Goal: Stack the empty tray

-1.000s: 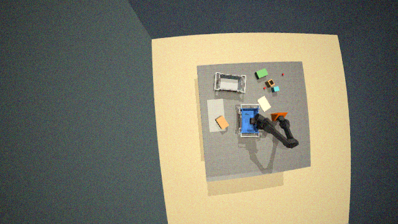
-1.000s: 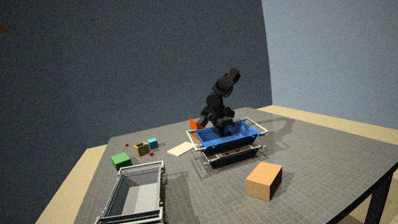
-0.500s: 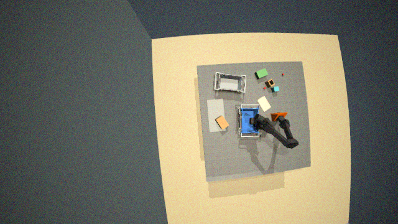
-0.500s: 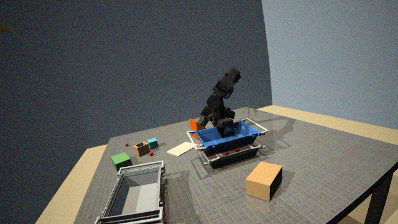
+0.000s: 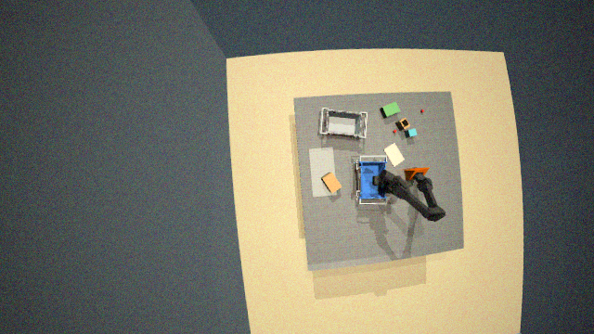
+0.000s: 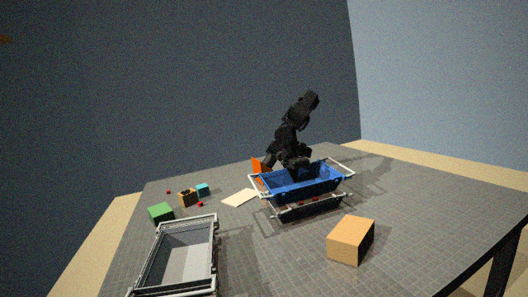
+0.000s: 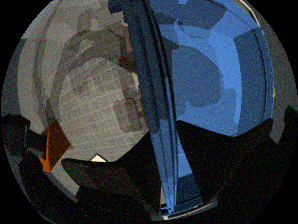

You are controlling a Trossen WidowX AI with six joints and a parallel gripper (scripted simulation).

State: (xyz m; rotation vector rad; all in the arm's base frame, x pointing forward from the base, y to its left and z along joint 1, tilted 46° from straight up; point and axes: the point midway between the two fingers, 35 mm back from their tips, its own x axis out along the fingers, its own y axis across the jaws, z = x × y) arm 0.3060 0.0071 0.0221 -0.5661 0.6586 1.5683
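Right now the blue tray is 70 mm ahead of my gripper tip and 30 mm above it. From my gripper tip the other things lie so: cream card (170 mm behind, 180 mm to the right, 80 mm below); then cyan cube (300 mm behind, 340 mm to the right, 60 mm below); then small brown box (230 mm behind, 400 mm to the right, 70 mm below).
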